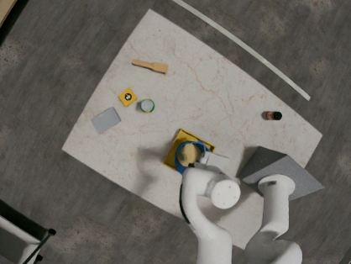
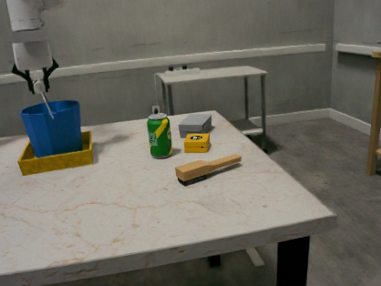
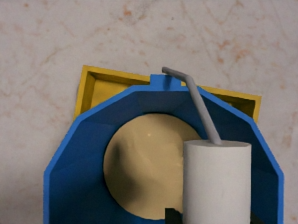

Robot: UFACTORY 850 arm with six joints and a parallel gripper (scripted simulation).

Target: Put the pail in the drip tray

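My hand is 30 mm above the white grip and 10 mm short of it. The rest, counted from my hand: blue pail 90 mm below, 10 mm ahead; yellow drip tray 220 mm below, 20 mm ahead, 10 mm to the left; green can 340 mm ahead, 170 mm below, 70 mm to the right.
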